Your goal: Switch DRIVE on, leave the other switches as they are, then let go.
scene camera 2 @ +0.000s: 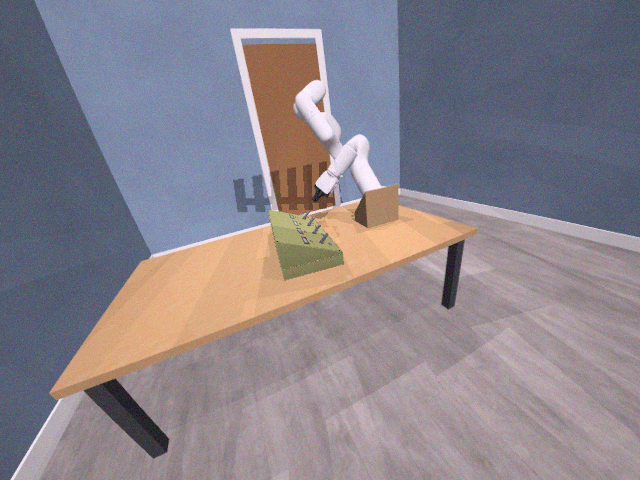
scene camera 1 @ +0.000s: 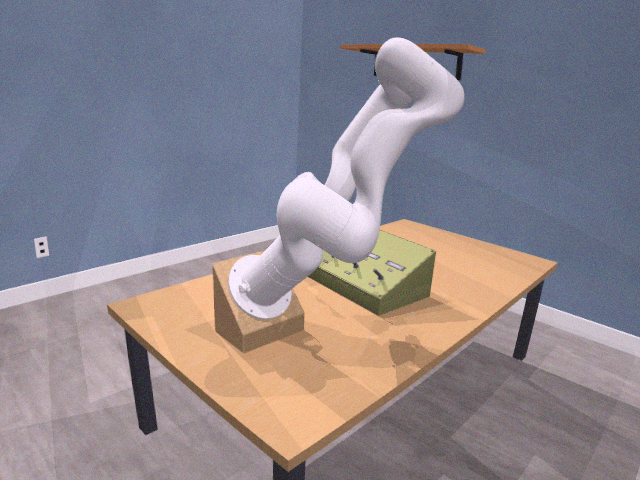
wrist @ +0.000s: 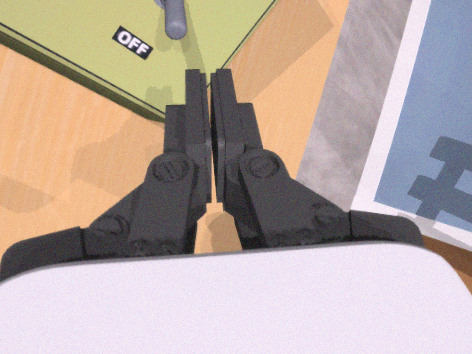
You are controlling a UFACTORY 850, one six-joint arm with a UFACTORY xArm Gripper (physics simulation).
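Note:
The green switch panel (scene camera 1: 408, 249) (scene camera 2: 310, 264) (wrist: 65, 45) has a sloped top with several levers. In the wrist view a grey lever (wrist: 175, 22) shows at the top edge, its tip leaning toward the side with the OFF label (wrist: 132, 42). Its name label is outside that view, so DRIVE cannot be read. My gripper (scene camera 2: 315, 198) (wrist: 207, 101) is shut and empty. Its fingertips are apart from that lever, beyond its tip on the OFF side. In scene camera 2 they hang above the far end of the panel. In scene camera 1 the arm hides the gripper.
Other levers (scene camera 1: 378, 274) (scene camera 2: 324, 238) stand in a row along the panel. The wooden table (scene camera 1: 289, 428) (scene camera 2: 206, 310) carries the panel and the arm's angled base block (scene camera 1: 273, 333) (scene camera 2: 383, 206). A wall shelf (scene camera 1: 470, 50) is behind the arm in scene camera 1.

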